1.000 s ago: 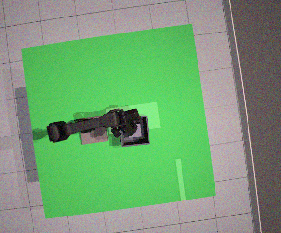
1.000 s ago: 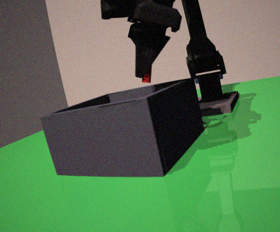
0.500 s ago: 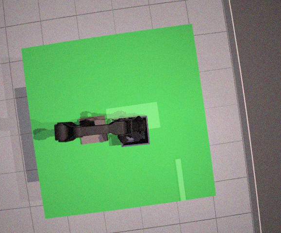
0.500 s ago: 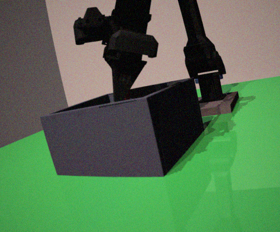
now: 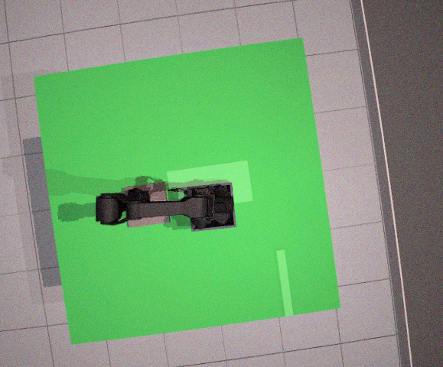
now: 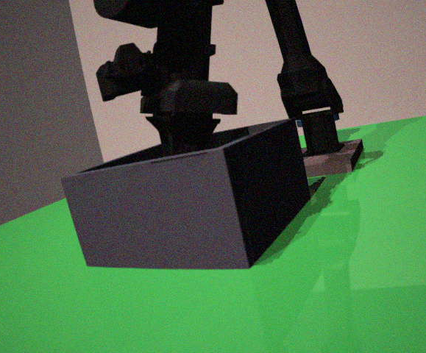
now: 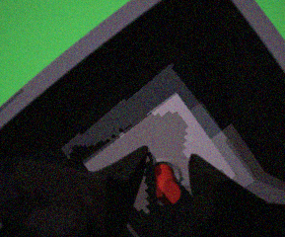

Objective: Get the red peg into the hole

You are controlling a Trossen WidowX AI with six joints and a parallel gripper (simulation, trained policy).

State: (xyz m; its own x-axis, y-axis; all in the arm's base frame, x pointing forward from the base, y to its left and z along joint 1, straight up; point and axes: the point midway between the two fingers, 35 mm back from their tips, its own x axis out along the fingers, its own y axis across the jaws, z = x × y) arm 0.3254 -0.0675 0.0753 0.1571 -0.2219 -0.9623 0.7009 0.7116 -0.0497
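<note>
The red peg lies 1 cm behind my gripper tip, 1 cm to the left of it and 1 cm below it. Round my gripper tip: grey plate: 1 cm behind, 1 cm to the left, 1 cm below; dark box: 1 cm behind, 1 cm to the left, 3 cm below.
</note>
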